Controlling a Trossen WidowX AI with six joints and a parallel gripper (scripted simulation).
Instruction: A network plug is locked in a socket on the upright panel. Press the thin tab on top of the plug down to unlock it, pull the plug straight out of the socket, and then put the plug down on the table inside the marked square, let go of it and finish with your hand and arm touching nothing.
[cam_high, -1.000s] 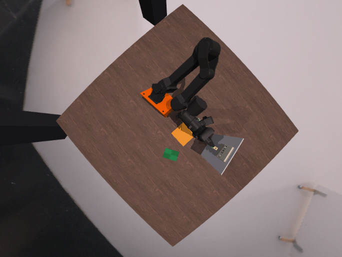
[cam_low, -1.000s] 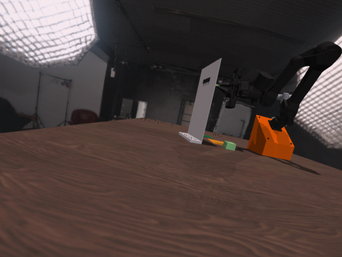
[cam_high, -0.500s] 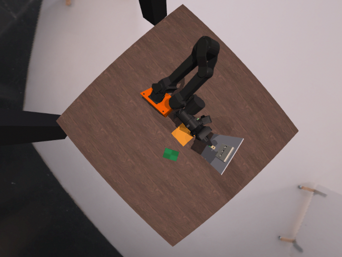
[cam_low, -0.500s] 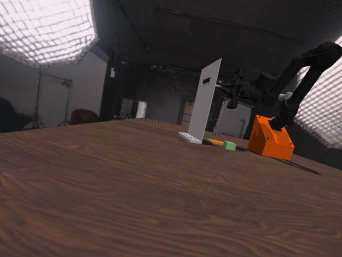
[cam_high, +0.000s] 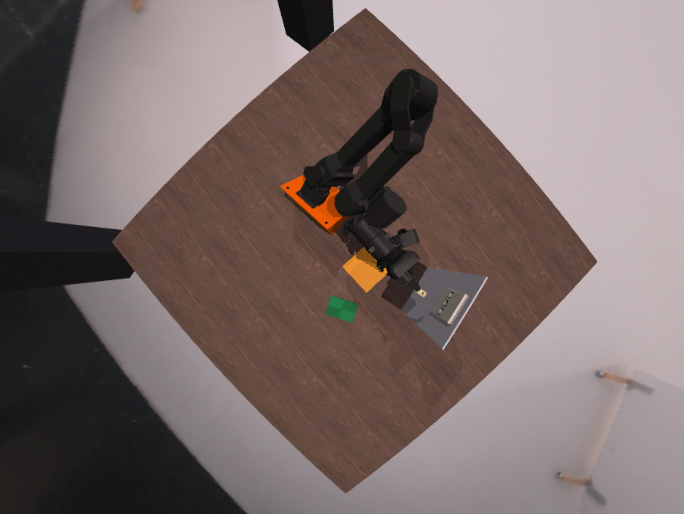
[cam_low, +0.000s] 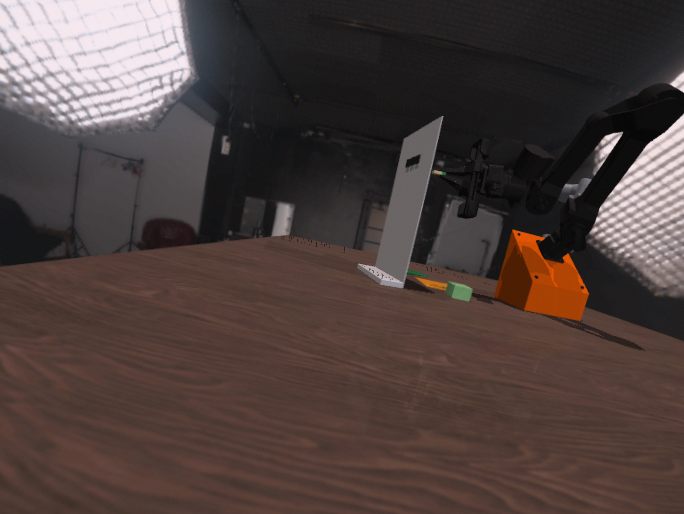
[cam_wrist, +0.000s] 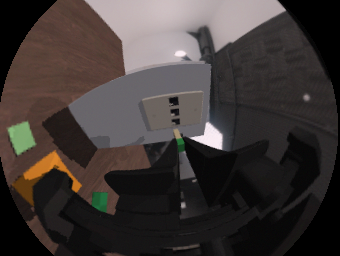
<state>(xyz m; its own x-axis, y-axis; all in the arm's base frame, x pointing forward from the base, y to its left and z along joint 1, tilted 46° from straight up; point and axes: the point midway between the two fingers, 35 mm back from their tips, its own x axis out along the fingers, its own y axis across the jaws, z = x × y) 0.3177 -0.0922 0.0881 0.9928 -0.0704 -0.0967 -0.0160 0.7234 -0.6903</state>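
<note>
My gripper tip is 28 cm above the orange marked square, 9 cm past it and 3 cm to the left of it. The rest, counted from my gripper tip: grey upright panel 11 cm below, 9 cm ahead, 2 cm to the left; flat dark green square 28 cm below, 20 cm to the right, 6 cm behind; light green cube 26 cm below, 8 cm to the left, 7 cm behind.
</note>
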